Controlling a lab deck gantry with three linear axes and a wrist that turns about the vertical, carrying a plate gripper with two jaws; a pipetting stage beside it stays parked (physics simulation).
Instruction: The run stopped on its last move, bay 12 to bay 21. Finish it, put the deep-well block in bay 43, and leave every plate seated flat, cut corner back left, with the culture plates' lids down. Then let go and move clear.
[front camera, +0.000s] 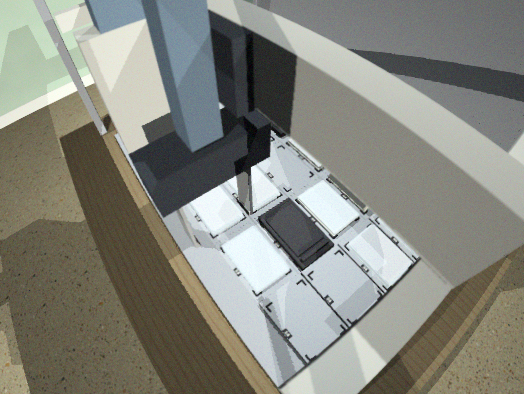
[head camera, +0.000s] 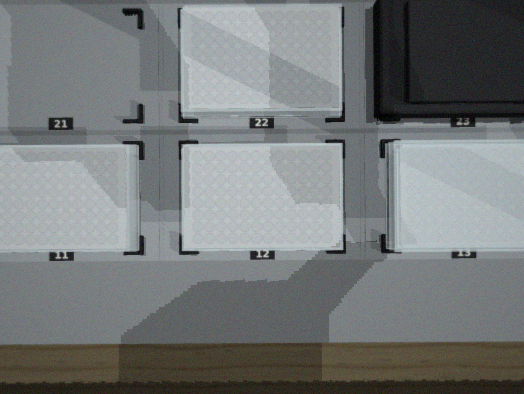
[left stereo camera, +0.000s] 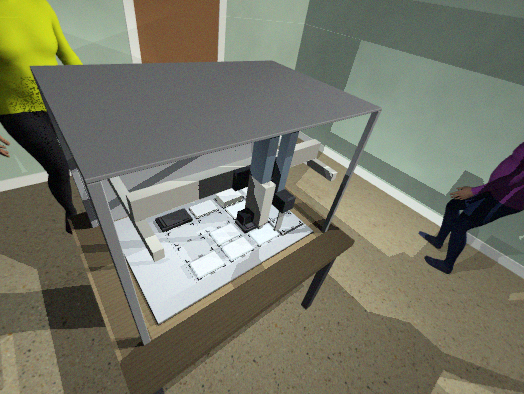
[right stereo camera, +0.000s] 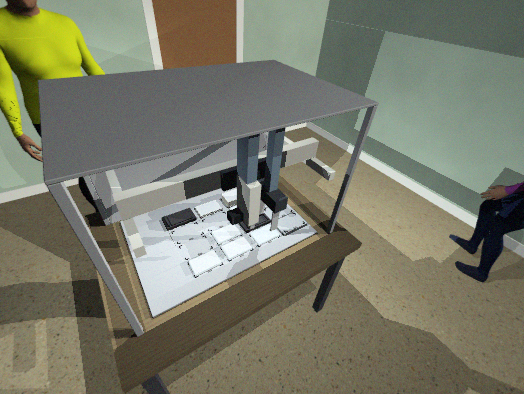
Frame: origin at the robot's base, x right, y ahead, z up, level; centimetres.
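Seen in the pictures: gripper, fingertip midpoint: (front camera: 219, 223) (left stereo camera: 269, 222) (right stereo camera: 266, 222); robot's base, origin of the base link: (left stereo camera: 199, 279) (right stereo camera: 195, 277).
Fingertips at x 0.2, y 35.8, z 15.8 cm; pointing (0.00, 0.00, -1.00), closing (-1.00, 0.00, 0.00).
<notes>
Offsets run from my fingertips to a thing's top centre. "spot": to the spot under its first point.
A pale welled plate {dz -14.4, dx -4.5, dy -13.0 cm} (head camera: 261, 196) (front camera: 216, 212) (left stereo camera: 237, 248) (right stereo camera: 236, 247) lies in bay 12, inside its corner brackets. Bay 21 {spot: dz -15.8, dx -15.4, dy -28.6 cm} (head camera: 70, 65) holds no plate in the part that shows. The tall cream deep-well block {dz -11.6, dx -36.6, dy +3.4 cm} (left stereo camera: 229, 199) stands in the back row beside the back plate in the left stereo view; its seating is too small to judge. My gripper (front camera: 246, 192) (left stereo camera: 279, 221) (right stereo camera: 274, 222) hangs above the deck. One jaw shows and no plate shows against it; the other jaw is hidden, so its opening cannot be told. The gripper does not show in the head view.
Plates stand in bay 11 {spot: dz -14.4, dx -4.4, dy -28.5 cm} (head camera: 60, 200), bay 22 {spot: dz -14.4, dx -15.0, dy -13.0 cm} (head camera: 261, 60) and bay 13 {spot: dz -14.4, dx -4.5, dy +2.1 cm} (head camera: 460, 195). A black item {dz -12.7, dx -15.3, dy +3.8 cm} (head camera: 465, 55) (front camera: 295, 232) fills bay 23. Another black item {dz -12.7, dx -36.7, dy -29.8 cm} (left stereo camera: 173, 219) (right stereo camera: 179, 219) is at the back left. The cream pipetting stage (left stereo camera: 264, 205) (right stereo camera: 252, 202) stands beside the gripper.
</notes>
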